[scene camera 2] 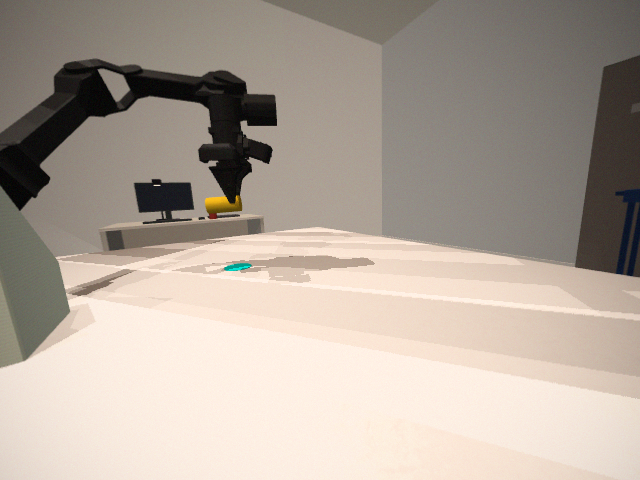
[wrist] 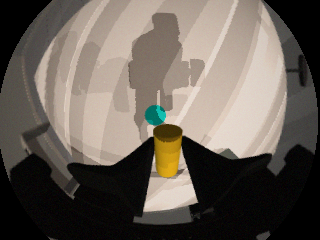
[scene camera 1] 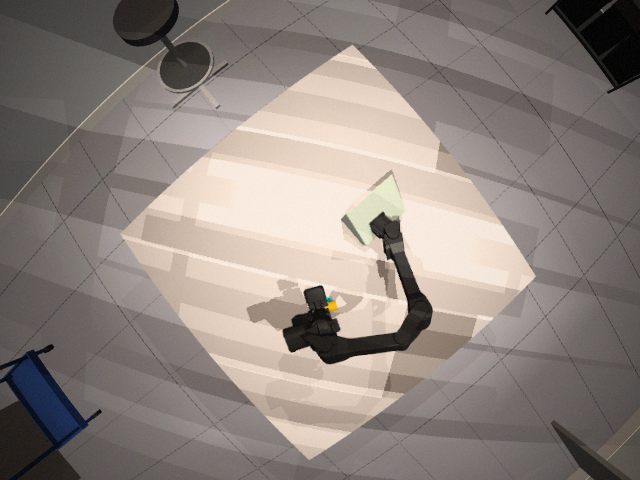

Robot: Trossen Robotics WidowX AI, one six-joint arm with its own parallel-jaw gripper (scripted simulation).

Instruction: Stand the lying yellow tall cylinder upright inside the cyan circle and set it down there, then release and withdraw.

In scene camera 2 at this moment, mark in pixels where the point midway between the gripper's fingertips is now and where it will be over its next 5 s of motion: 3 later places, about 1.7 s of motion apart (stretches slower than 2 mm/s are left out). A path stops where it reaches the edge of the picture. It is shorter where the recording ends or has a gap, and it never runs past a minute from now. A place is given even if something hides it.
The gripper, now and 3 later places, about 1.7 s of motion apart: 234,203; 232,216; 238,222; 245,221
